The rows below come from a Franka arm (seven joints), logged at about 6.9 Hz.
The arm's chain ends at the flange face. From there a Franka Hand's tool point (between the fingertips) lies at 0.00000 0.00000 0.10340 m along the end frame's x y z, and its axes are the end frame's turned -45 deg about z.
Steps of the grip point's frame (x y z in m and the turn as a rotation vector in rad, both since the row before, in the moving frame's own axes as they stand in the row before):
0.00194, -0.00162, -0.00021, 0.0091, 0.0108, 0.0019
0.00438, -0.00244, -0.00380, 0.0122, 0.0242, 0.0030
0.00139, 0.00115, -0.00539, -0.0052, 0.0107, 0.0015
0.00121, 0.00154, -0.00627, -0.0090, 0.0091, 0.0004
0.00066, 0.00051, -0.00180, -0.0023, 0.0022, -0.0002
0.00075, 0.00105, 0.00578, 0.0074, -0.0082, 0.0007
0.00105, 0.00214, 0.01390, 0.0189, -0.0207, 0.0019
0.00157, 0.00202, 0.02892, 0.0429, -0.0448, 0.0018
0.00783, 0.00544, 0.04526, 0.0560, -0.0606, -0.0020
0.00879, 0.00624, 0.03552, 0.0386, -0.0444, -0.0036
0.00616, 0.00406, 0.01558, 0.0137, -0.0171, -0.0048
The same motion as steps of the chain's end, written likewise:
0.00010, -0.00106, -0.00020, 0.0141, 0.0012, 0.0019
0.00049, -0.00216, -0.00376, 0.0257, 0.0085, 0.0030
0.00063, 0.00023, -0.00538, 0.0039, 0.0112, 0.0015
0.00062, 0.00024, -0.00626, 0.0001, 0.0128, 0.0004
0.00050, -0.00011, -0.00180, -0.0001, 0.0032, -0.0002
0.00241, 0.00015, 0.00579, -0.0006, -0.0110, 0.0007
0.00515, 0.00064, 0.01394, -0.0013, -0.0280, 0.0019
0.00895, 0.00019, 0.02912, -0.0013, -0.0620, 0.0018
0.01790, -0.00203, 0.04561, -0.0033, -0.0824, -0.0020
0.01669, -0.00224, 0.03570, -0.0041, -0.0587, -0.0036
0.00948, -0.00174, 0.01560, -0.0024, -0.0218, -0.0048

